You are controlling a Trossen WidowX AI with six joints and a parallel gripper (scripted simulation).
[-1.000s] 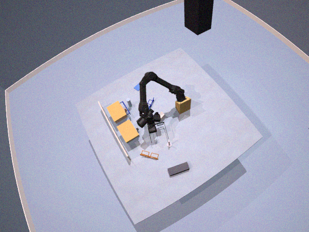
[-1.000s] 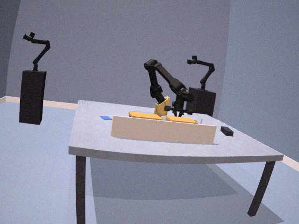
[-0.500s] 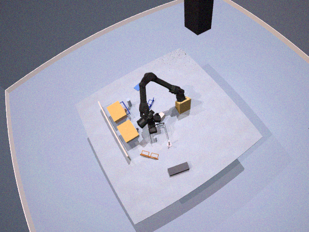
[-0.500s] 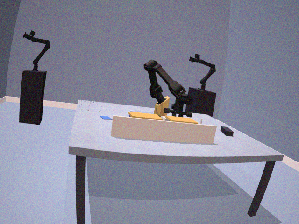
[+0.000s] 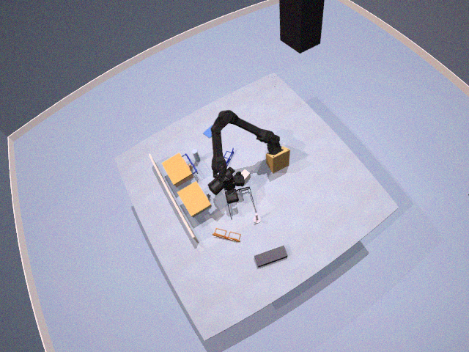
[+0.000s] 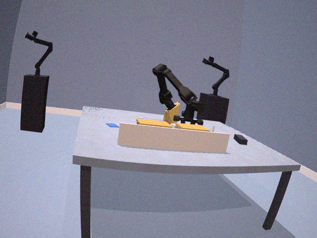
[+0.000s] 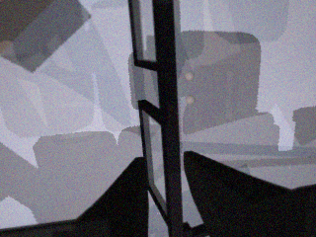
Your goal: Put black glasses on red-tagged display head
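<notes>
My gripper tip is now 11 cm past the white cube and 3 cm to the left of it. Also, from my gripper tip: beige board: 28 cm ahead, 17 cm to the right, 3 cm above; black box: 42 cm to the left, 4 cm ahead; display head: 28 cm to the right, 15 cm ahead, 4 cm above.
</notes>
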